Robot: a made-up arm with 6 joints.
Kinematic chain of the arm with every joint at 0, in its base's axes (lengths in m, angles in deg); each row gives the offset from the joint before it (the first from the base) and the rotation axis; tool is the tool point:
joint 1: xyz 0 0 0.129 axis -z
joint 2: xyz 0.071 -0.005 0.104 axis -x
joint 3: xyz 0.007 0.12 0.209 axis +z
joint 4: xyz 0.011 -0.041 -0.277 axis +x
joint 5: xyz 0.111 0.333 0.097 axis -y
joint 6: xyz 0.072 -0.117 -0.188 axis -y
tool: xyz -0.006 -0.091 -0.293
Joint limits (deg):
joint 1: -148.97..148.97
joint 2: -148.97..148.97
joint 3: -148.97..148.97
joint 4: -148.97..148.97
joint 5: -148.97..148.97
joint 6: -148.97..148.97
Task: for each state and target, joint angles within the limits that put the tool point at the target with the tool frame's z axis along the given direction. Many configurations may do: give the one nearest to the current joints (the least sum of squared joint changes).
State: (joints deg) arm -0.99 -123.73 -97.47 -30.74 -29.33 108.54
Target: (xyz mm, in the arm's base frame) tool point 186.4 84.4 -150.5 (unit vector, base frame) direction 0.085 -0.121 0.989
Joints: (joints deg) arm 46.99 -77.64 -93.77 -19.69 -7.34 83.11
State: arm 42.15 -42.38 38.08 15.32 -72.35 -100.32
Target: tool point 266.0 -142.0 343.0 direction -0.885 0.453 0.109
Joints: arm -7.06 -77.93 15.37 39.64 -92.75 -134.46
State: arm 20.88 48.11 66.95 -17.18 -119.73 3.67
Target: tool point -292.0 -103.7 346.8 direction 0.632 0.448 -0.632
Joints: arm -1.15 16.31 94.64 -54.81 -138.48 -8.73
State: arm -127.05 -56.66 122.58 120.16 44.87 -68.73
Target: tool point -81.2 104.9 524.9 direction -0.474 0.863 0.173
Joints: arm -76.74 -54.98 98.78 118.78 95.94 -119.67
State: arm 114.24 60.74 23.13 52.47 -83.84 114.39
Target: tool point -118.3 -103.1 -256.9 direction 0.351 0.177 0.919
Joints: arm 124.56 84.59 35.65 62.53 -44.76 98.22
